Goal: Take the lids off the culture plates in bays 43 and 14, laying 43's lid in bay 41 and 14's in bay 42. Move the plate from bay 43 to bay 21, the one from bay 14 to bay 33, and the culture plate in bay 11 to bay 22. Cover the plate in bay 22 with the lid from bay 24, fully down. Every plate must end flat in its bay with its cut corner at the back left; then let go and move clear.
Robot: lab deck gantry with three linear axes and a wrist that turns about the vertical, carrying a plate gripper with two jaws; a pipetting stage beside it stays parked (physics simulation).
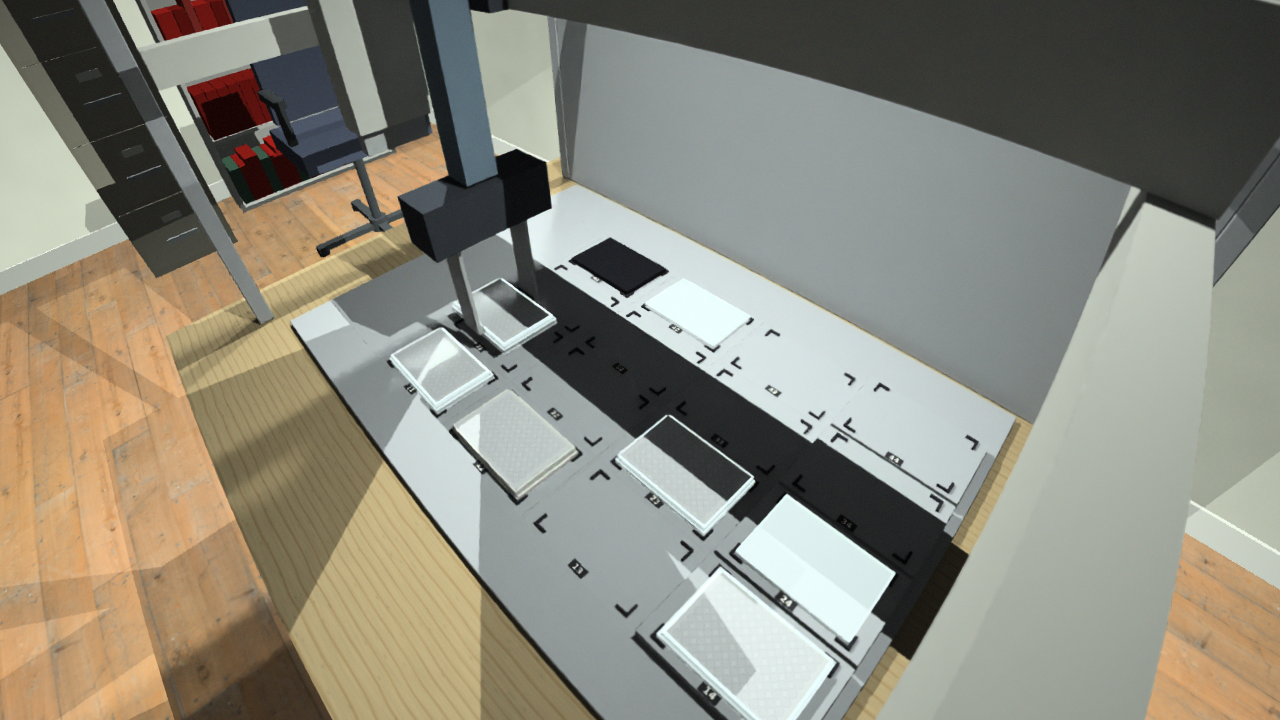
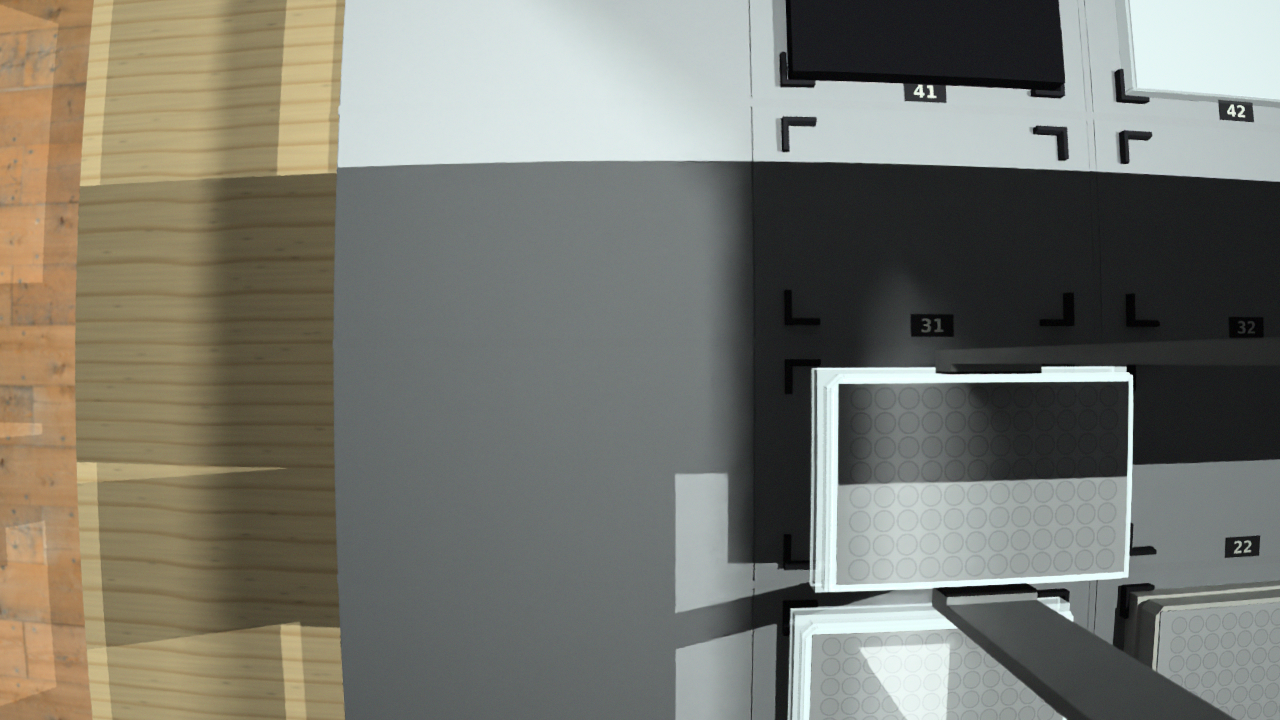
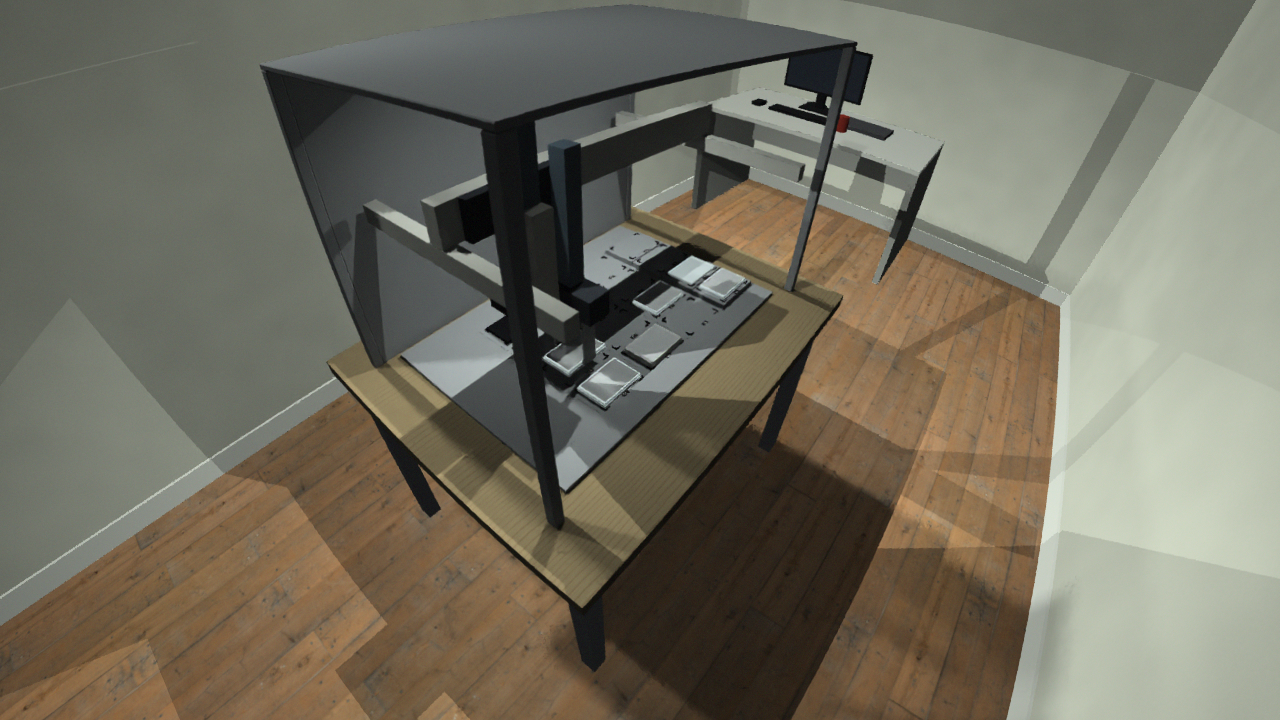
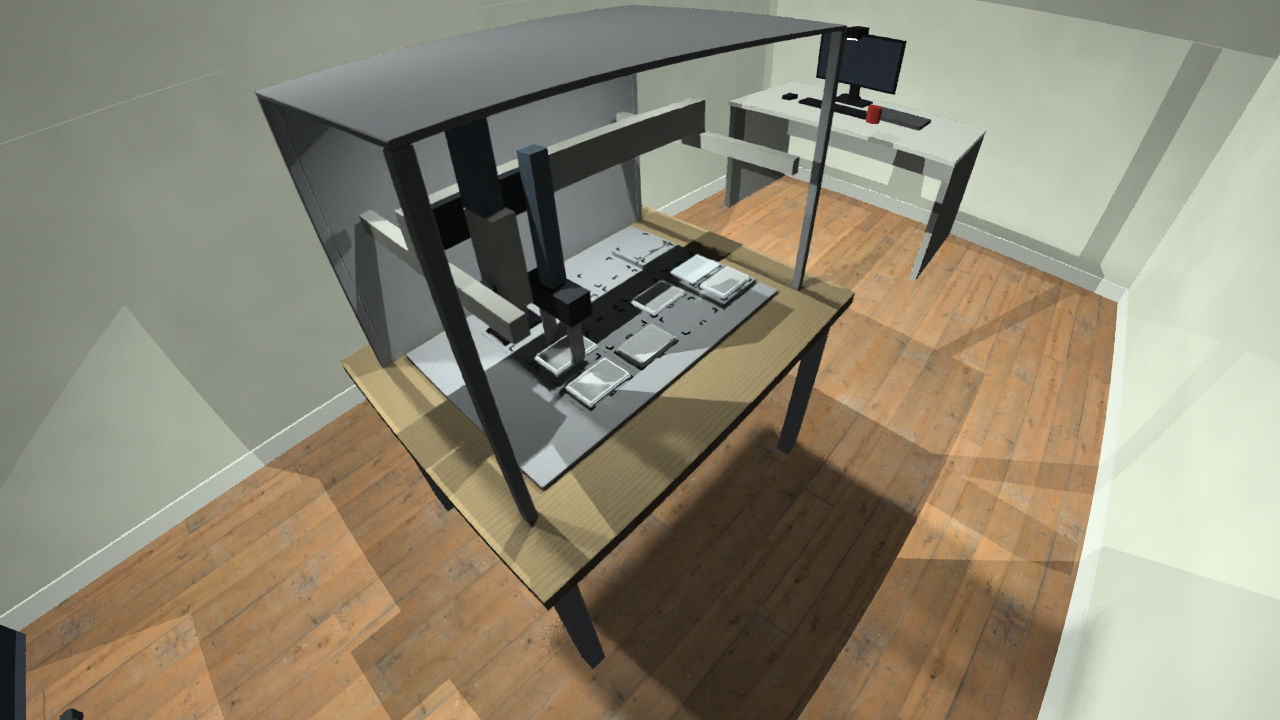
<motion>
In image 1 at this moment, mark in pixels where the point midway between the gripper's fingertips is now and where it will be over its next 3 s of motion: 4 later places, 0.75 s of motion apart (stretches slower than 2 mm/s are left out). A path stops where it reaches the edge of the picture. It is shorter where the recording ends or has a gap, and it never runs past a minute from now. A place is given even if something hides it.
My gripper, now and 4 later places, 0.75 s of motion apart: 502, 311; 506, 326; 504, 316; 498, 295; 494, 272
</motion>
